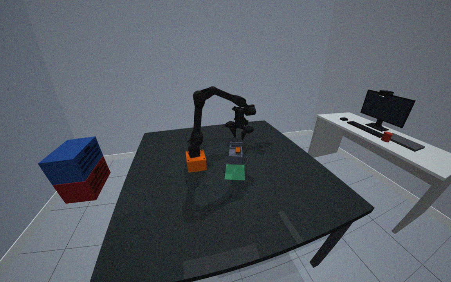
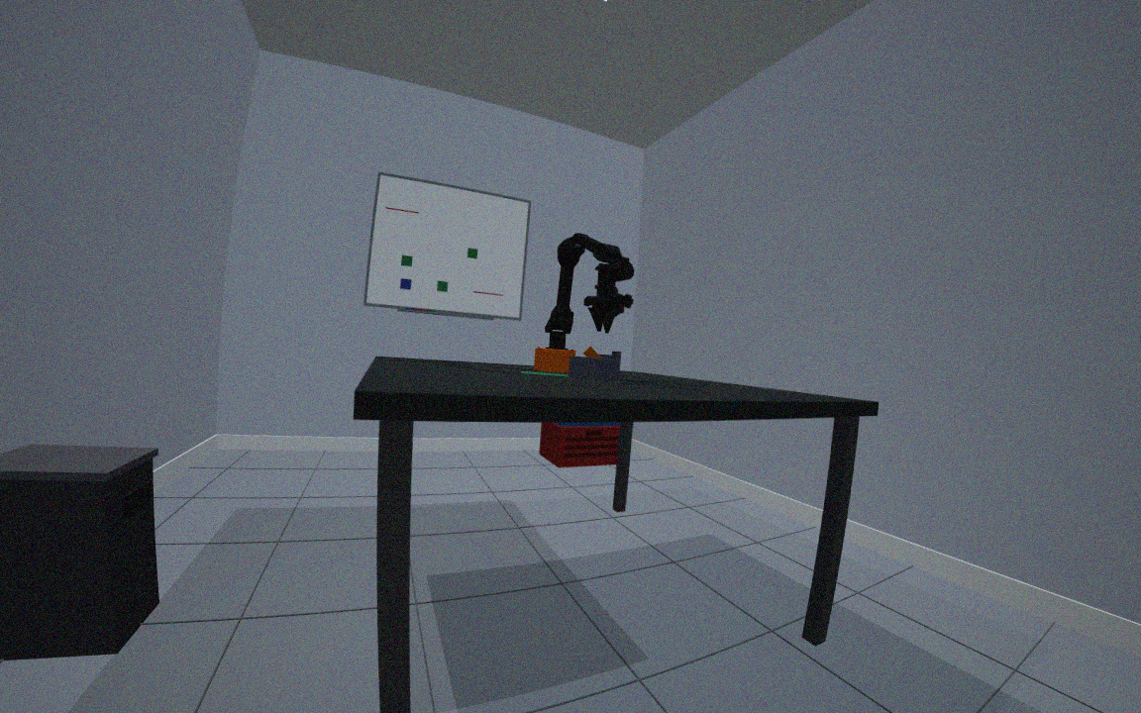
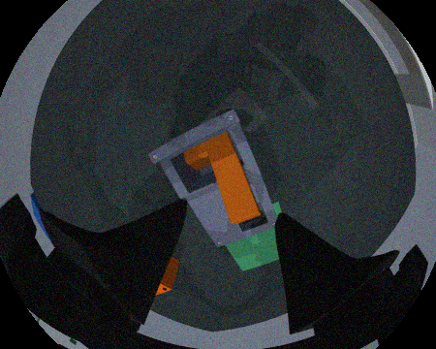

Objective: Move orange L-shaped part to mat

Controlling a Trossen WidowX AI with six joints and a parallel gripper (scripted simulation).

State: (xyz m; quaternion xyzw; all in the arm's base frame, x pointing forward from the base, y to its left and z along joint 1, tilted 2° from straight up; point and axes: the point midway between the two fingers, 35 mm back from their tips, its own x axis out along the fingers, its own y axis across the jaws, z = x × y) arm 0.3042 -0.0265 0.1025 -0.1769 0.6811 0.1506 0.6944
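Right now my gripper tip is 11 cm above the orange L-shaped part, 1 cm to the right of it and 1 cm past it. Round my gripper tip: green mat (16 cm below, 14 cm to the right, 10 cm behind).
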